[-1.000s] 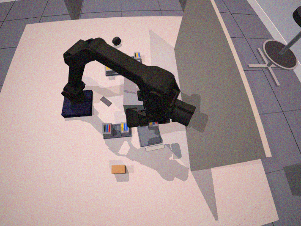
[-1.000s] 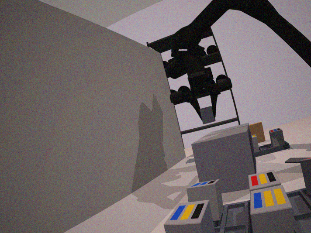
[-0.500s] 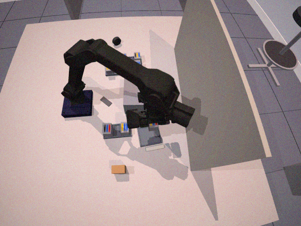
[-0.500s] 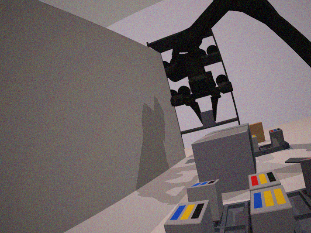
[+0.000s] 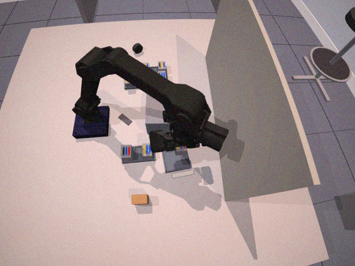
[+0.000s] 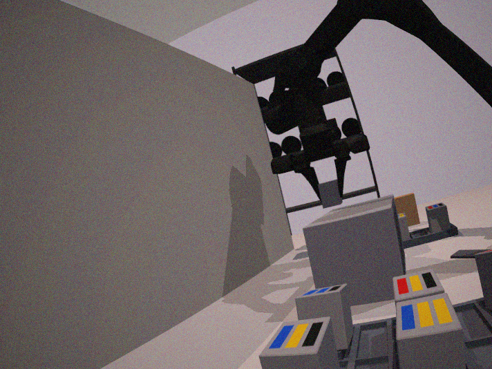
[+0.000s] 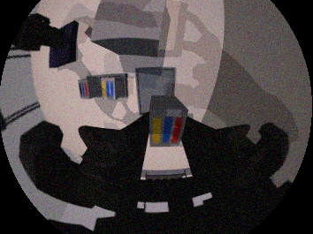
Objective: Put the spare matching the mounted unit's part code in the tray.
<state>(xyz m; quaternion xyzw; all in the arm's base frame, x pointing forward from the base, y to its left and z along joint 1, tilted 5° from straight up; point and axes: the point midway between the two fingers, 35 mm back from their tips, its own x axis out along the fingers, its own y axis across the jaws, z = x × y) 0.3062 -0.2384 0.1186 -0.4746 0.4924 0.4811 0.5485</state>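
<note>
Now: gripper tip 10 mm past the grey tray, 10 mm to the right of it and 110 mm above it. The rest, counted from my gripper tip: brown block 160 mm behind, 130 mm to the right, 80 mm below; then rack 150 mm behind, 40 mm to the left, 100 mm below; then grey spare 20 mm above.
</note>
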